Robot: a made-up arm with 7 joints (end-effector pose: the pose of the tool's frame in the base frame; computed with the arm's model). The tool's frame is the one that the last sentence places.
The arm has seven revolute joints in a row. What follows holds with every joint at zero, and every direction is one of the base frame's. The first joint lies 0.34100 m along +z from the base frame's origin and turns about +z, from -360.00 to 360.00 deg. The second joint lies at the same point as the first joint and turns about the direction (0, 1, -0.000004), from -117.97 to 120.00 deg. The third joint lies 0.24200 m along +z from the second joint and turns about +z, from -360.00 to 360.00 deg. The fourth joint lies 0.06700 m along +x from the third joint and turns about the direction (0, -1, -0.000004), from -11.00 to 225.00 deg. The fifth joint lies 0.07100 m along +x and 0.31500 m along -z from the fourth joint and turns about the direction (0, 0.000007, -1), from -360.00 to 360.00 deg. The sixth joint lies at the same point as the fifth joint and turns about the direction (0, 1, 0.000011), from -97.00 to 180.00 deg. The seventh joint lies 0.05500 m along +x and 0.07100 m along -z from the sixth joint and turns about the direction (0, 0.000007, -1), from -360.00 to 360.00 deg. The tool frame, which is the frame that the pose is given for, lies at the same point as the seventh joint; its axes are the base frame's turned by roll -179.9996, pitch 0.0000 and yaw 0.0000 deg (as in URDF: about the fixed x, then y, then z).
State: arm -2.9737 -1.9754 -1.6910 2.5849 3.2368 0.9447 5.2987
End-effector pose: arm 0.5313 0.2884 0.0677 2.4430 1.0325 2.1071
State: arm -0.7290 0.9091 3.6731 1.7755 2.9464 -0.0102 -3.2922
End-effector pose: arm -0.1215 -0.1787 0.8520 0.5966 -0.3135 -0.9411
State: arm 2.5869 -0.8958 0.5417 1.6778 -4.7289 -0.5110 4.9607
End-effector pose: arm -0.0482 -0.1339 0.8663 -0.1565 -0.5548 -0.2126
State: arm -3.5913 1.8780 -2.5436 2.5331 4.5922 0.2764 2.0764
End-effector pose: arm -0.4994 0.4215 0.3284 1.1718 0.6337 -2.3396
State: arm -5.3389 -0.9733 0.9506 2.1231 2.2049 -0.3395 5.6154
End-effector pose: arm -0.3453 -0.0338 0.8123 -0.4268 -0.4980 -0.1165
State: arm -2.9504 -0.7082 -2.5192 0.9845 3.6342 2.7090 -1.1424
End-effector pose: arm 0.3399 0.2561 0.2877 -0.0276 0.5880 -0.9131
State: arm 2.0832 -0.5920 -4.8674 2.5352 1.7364 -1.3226 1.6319
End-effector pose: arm -0.0491 -0.2477 0.8195 0.7676 0.4673 -2.9081
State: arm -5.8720 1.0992 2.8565 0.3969 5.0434 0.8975 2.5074
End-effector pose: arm -0.2347 0.0051 0.5294 -2.0994 -0.2748 1.1887
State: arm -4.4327 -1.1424 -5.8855 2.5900 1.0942 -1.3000 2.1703
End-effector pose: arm 0.1394 -0.4089 0.6925 0.7462 -1.1584 2.2330
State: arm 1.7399 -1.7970 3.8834 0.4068 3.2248 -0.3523 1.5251
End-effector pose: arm 0.1210 0.1462 0.2180 -1.3069 -0.6801 -0.0592
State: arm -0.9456 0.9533 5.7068 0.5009 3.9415 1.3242 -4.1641
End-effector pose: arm -0.1102 -0.2287 0.0953 1.6834 0.0264 -0.7244
